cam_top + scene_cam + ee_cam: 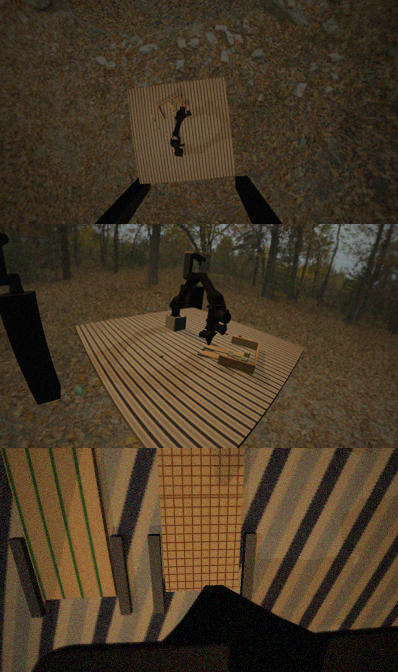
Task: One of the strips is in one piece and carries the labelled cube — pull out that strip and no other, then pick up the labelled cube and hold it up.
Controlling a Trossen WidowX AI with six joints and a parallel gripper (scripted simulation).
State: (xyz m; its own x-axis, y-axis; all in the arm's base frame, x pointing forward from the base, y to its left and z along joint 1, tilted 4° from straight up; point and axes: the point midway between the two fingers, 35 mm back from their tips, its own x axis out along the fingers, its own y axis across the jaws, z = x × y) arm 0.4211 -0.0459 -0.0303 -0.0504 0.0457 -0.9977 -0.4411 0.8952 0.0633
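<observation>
My gripper tip is 9 cm short of the tan strip, 4 cm to the right of it and 6 cm above it. From my gripper tip the other things lie so: blue object 23 cm behind, 16 cm to the left, 5 cm below.
</observation>
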